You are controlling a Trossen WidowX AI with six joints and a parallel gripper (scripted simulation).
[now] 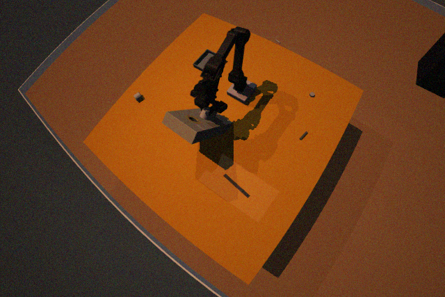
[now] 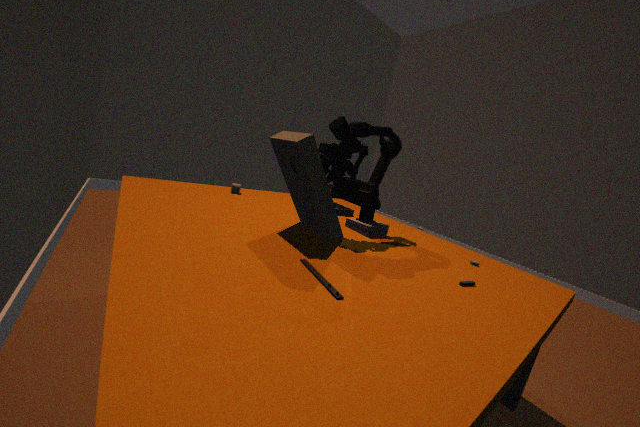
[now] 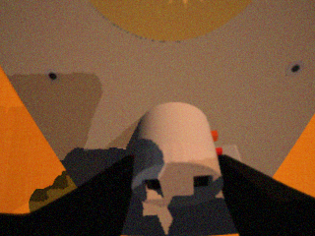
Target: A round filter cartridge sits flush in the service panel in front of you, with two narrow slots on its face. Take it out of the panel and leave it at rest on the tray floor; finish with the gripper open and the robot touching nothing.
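The service panel lies 40 mm ahead of my gripper tip, 20 mm below it and 10 mm to the right of it. Also, from my gripper tip: tray (390 mm behind, 230 mm to the right, 170 mm below); then short dark piece (490 mm to the left, 180 mm behind, 170 mm below); then round filter cartridge (right at my gripper tip).
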